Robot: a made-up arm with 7 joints. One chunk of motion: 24 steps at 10 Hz.
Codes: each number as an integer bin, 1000 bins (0 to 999) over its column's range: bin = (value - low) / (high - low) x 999, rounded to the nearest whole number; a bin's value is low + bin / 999 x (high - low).
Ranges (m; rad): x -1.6..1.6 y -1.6..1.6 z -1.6..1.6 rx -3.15..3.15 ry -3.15..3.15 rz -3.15..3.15
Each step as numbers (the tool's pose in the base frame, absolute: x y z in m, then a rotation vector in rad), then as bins.
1 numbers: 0.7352 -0.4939 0.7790 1.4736 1.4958 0.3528
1 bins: 729 345 743 733 737 555
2 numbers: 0.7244 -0.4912 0.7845 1.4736 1.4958 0.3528
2 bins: 726 346 744 733 737 555
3 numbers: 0.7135 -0.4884 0.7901 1.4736 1.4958 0.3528
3 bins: 722 347 746 733 737 555
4 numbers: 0.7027 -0.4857 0.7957 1.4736 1.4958 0.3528
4 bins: 719 348 748 733 737 555
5 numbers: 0.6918 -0.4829 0.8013 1.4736 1.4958 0.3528
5 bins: 715 349 750 733 737 555
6 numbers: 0.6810 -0.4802 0.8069 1.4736 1.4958 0.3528
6 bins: 712 350 751 733 737 555
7 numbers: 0.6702 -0.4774 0.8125 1.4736 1.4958 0.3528
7 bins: 709 350 753 733 737 555
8 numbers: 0.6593 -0.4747 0.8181 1.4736 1.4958 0.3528
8 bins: 705 351 755 733 737 555
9 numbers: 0.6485 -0.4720 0.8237 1.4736 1.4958 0.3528
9 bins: 702 352 757 733 737 555
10 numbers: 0.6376 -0.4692 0.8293 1.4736 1.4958 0.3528
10 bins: 699 353 758 733 737 555
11 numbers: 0.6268 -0.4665 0.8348 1.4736 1.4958 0.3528
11 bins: 695 354 760 733 737 555
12 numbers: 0.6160 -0.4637 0.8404 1.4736 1.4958 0.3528
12 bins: 692 355 762 733 737 555
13 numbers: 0.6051 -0.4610 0.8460 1.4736 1.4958 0.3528
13 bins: 688 356 764 733 737 555
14 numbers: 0.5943 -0.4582 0.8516 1.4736 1.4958 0.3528
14 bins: 685 356 765 733 737 555
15 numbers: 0.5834 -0.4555 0.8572 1.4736 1.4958 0.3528
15 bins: 682 357 767 733 737 555
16 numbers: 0.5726 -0.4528 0.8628 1.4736 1.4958 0.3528
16 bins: 678 358 769 733 737 555
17 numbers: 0.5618 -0.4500 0.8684 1.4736 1.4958 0.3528
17 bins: 675 359 771 733 737 555
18 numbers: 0.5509 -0.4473 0.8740 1.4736 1.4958 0.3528
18 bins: 671 360 772 733 737 555
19 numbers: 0.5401 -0.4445 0.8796 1.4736 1.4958 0.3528
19 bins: 668 361 774 733 737 555
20 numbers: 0.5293 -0.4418 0.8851 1.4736 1.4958 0.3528
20 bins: 665 362 776 733 737 555
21 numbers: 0.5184 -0.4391 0.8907 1.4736 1.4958 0.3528
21 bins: 661 362 778 733 737 555
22 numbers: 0.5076 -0.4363 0.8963 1.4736 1.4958 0.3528
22 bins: 658 363 779 733 737 555
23 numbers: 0.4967 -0.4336 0.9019 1.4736 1.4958 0.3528
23 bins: 655 364 781 733 737 555
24 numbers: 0.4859 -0.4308 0.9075 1.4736 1.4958 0.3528
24 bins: 651 365 783 733 737 555
